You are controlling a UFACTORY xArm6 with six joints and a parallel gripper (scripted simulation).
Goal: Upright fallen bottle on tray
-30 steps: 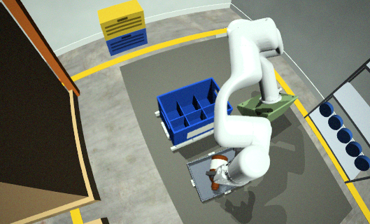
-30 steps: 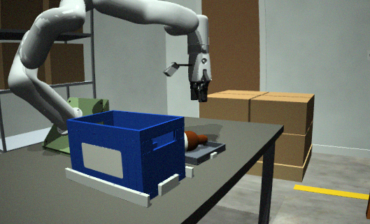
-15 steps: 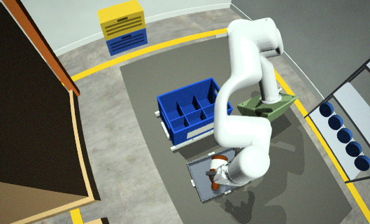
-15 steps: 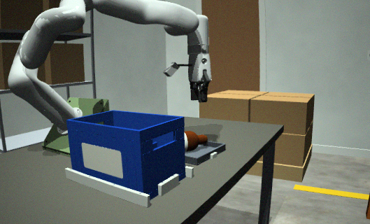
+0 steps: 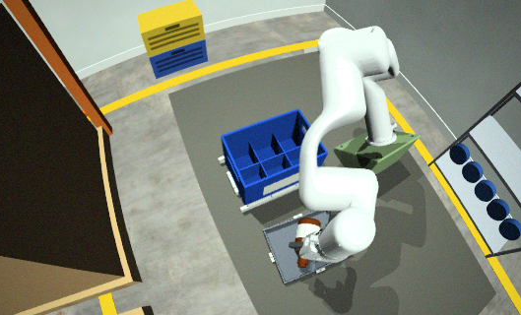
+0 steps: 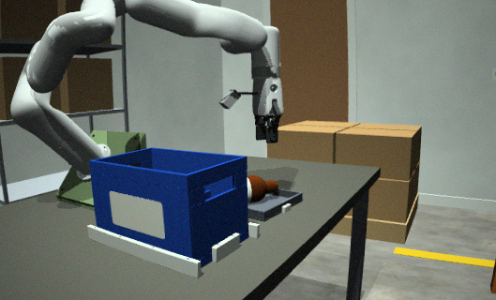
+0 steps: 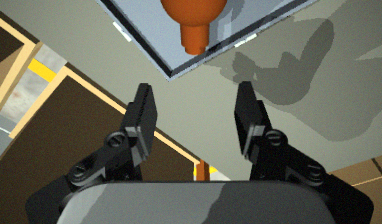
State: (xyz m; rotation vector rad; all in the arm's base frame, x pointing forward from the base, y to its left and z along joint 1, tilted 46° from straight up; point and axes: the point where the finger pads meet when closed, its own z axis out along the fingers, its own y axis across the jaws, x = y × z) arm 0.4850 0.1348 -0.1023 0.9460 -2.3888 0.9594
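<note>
Right now the brown bottle is 30 mm behind my hand, 40 mm to the right of it and 140 mm below it. The rest, counted from my hand: grey tray 50 mm behind, 30 mm to the right, 170 mm below; then blue crate 90 mm behind, 320 mm to the right, 100 mm below.
</note>
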